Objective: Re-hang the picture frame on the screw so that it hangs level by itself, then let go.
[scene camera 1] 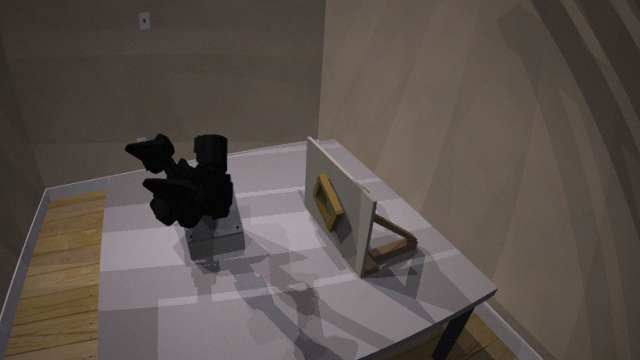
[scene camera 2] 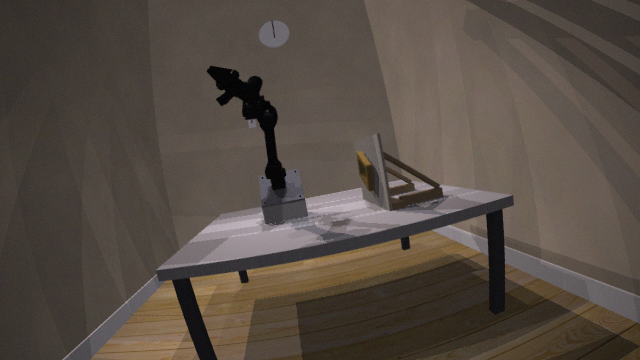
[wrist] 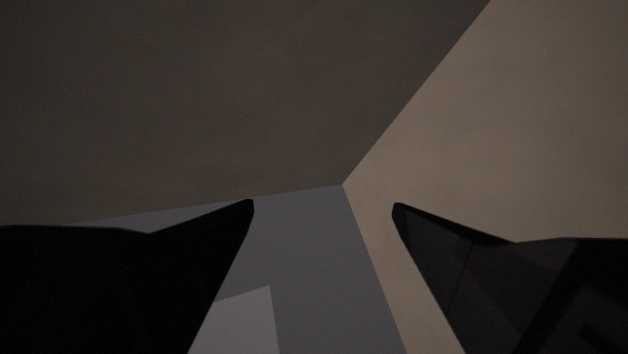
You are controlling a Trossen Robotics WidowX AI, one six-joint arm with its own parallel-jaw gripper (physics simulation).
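Places are measured from the arm's base along level axes (x back, y up, z left), in centimetres.
Where they show: gripper, fingertip midpoint: [scene camera 1: 134, 163] [scene camera 2: 208, 68] [wrist: 323, 207]; arm's base, link origin: [scene camera 2: 278, 184].
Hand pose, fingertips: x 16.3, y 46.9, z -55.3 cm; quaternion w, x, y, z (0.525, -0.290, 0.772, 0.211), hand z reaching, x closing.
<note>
Each offset is from my fingertips to the top centre of the thing. "*": to the spot under its first point. Level surfaces: height alone.
The gold picture frame @[dx -56.6, dy -38.0, dz +41.6 cm] [scene camera 1: 334, 196] [scene camera 2: 368, 161], with a green picture inside, rests against the front face of the upright pale board @[* dx -58.2, dy -45.3, dz +27.6 cm] [scene camera 1: 352, 220] [scene camera 2: 381, 172]. In the first scene view it is tilted relative to the board's edges, its near end lower. The screw cannot be made out. My gripper [scene camera 1: 135, 165] [scene camera 2: 210, 70] [wrist: 323, 207] is open and empty, high above the table and well away from the frame, its fingers pointing away from the board. The frame does not show in the wrist view.
The arm's grey base block [scene camera 1: 216, 243] [scene camera 2: 285, 210] stands on the table @[dy -63.4 cm] [scene camera 1: 210, 325] [scene camera 2: 225, 252], in front of the board. Brown wooden struts @[* dx -72.6, dy -49.7, dz +22.3 cm] [scene camera 1: 395, 229] [scene camera 2: 417, 171] prop the board from behind. Walls [scene camera 1: 450, 100] [scene camera 2: 75, 125] [wrist: 525, 125] rise around the table.
</note>
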